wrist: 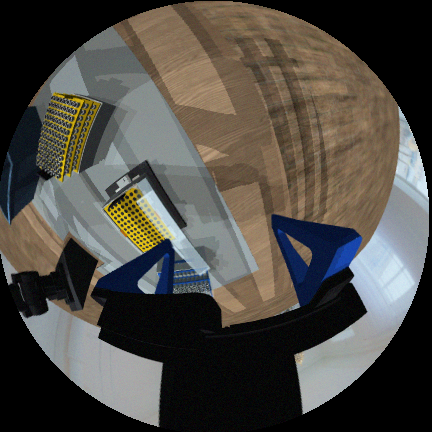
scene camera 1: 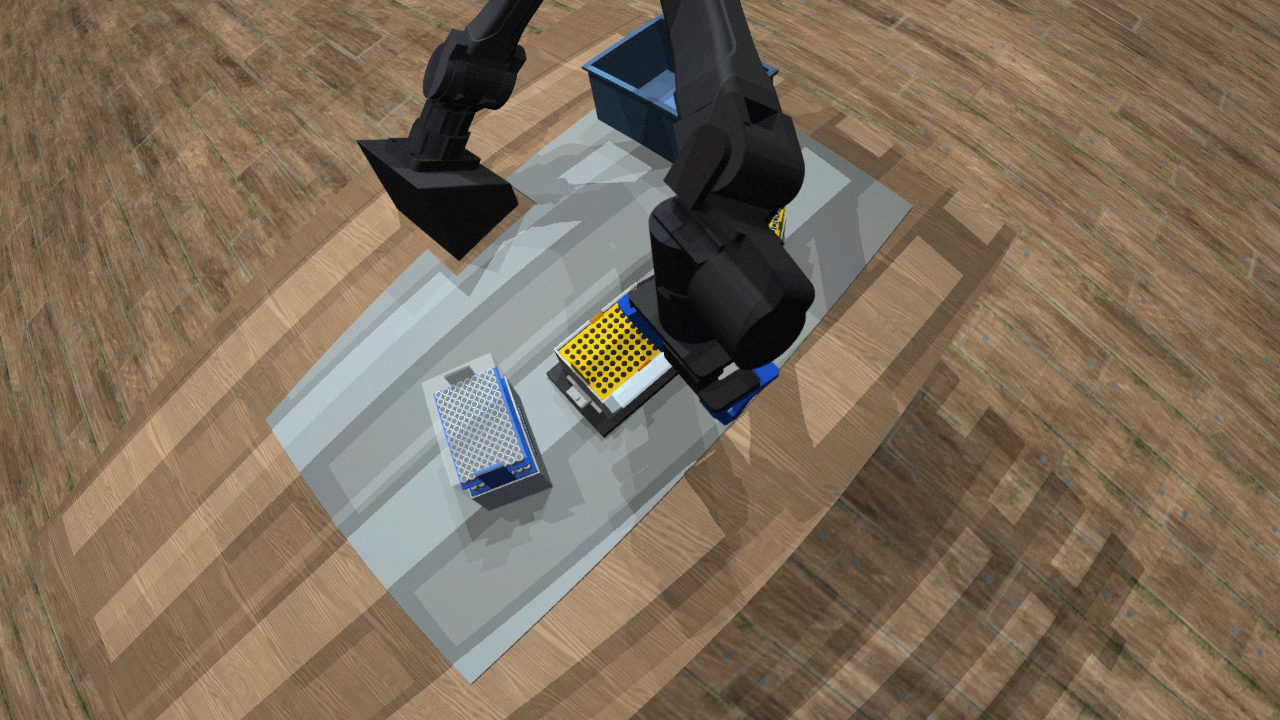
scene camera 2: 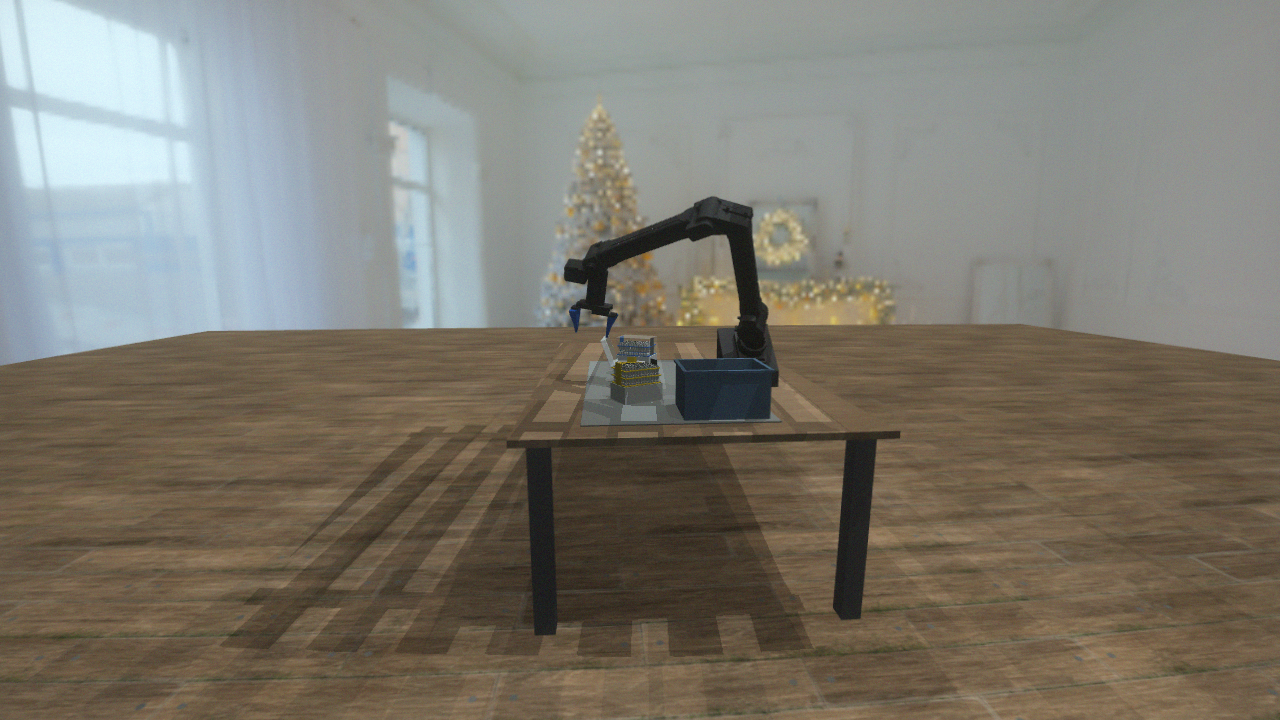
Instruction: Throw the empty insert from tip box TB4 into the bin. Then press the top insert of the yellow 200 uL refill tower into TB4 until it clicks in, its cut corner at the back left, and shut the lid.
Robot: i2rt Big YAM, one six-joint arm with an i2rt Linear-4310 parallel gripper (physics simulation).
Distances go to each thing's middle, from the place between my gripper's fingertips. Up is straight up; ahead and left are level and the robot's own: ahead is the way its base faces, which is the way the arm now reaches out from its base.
Now: the clear lid (scene camera 1: 659, 365) 6 cm behind my hand and 5 cm below it. Round my hand: blue bin (scene camera 1: 633, 81) 32 cm behind, 36 cm to the left, 9 cm below.
